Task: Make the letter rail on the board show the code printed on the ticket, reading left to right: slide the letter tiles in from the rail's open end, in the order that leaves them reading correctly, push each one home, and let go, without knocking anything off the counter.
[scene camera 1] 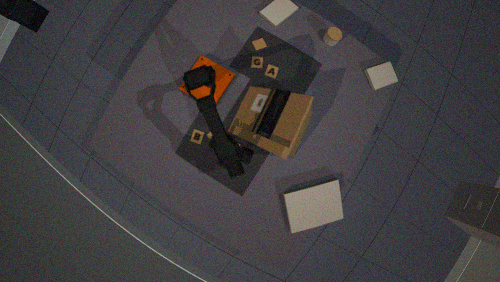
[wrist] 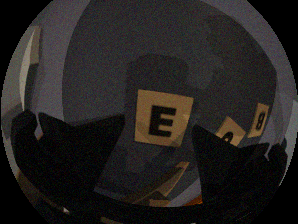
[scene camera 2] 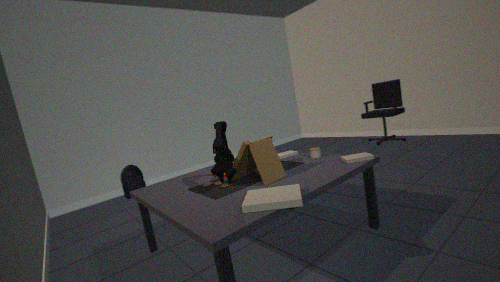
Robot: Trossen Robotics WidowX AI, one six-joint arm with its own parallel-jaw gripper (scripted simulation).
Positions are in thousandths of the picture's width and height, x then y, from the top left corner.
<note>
The gripper (wrist: 535, 556) is open, with nothing in its grasp. Further things: a white slab (scene camera 1: 617, 736) and a tan board (scene camera 1: 559, 456).
The white slab shows as well in scene camera 2 (scene camera 2: 579, 697). The tan board also shows in scene camera 2 (scene camera 2: 523, 548).
</note>
